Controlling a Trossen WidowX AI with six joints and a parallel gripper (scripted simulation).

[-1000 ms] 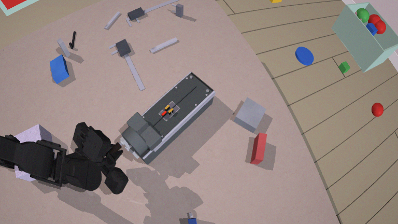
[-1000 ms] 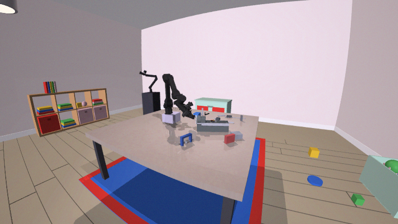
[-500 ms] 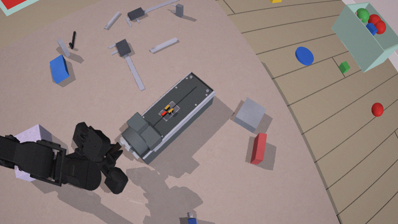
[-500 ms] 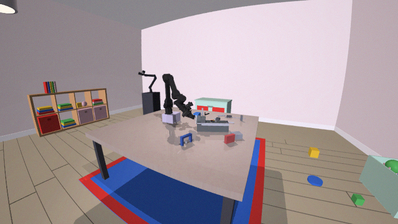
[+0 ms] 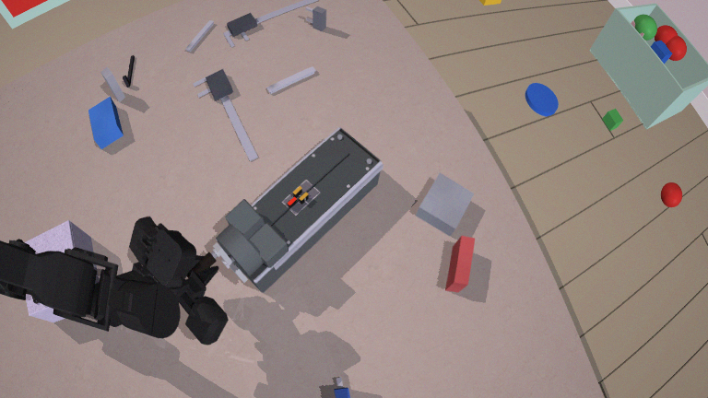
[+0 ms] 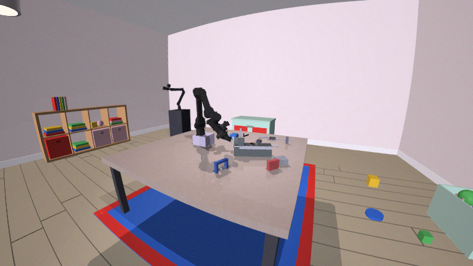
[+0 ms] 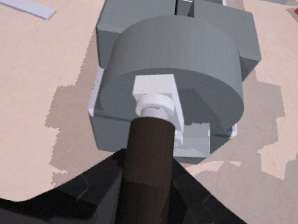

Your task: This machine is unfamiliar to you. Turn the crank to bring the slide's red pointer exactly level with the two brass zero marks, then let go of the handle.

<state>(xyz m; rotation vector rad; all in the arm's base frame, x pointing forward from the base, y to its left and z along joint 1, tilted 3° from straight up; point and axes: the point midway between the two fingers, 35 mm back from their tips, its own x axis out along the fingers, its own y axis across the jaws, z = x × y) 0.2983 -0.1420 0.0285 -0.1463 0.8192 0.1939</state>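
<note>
Right now the dark brown crank handle is 2 cm behind my gripper tip and 2 cm above it. From my gripper tip the other things lie so: red pointer (15 cm ahead, 3 cm to the left, 1 cm below); then red block (32 cm ahead, 17 cm to the right, 7 cm below); then grey block (36 cm ahead, 8 cm to the right, 8 cm below).
</note>
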